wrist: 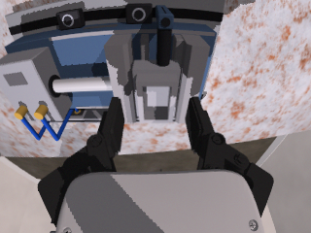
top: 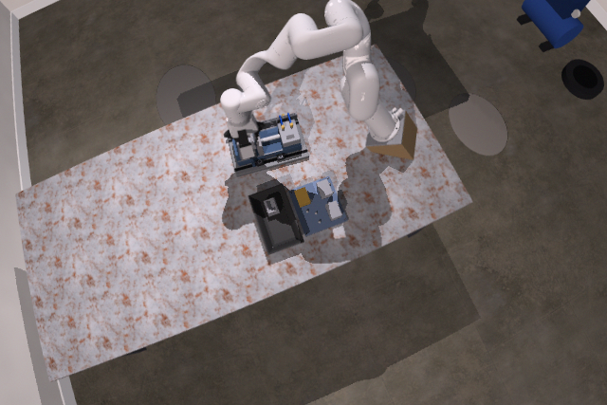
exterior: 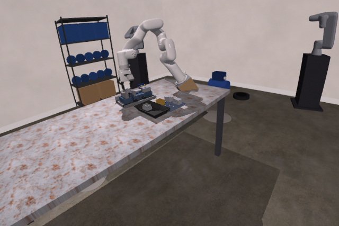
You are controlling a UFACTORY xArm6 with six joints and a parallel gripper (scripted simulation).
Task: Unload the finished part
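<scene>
My hand is 8 cm past the vise rod, 6 cm above it and 3 cm to the right of it. The rest, counted from my hand: blue fixture plate 34 cm to the left, 13 cm below, 6 cm behind; then yellow block 29 cm to the left, 11 cm below, 3 cm behind.
</scene>
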